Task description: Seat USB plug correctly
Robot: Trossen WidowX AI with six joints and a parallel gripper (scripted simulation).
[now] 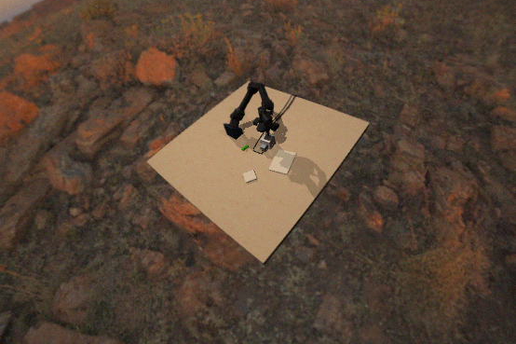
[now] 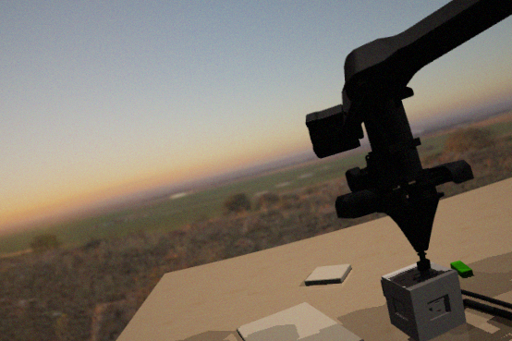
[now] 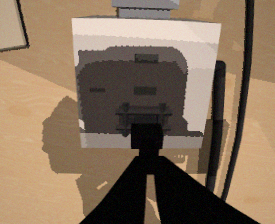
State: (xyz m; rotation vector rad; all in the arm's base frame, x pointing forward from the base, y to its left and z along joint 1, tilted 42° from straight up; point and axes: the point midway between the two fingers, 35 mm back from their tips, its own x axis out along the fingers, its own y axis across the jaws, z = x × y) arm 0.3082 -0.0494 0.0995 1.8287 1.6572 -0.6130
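The black USB plug is 20 mm below my gripper tip. Round my gripper tip: white plate (180 mm ahead, 120 mm to the right, 110 mm below); USB socket (40 mm below); green block (140 mm behind, 130 mm to the right, 110 mm below).
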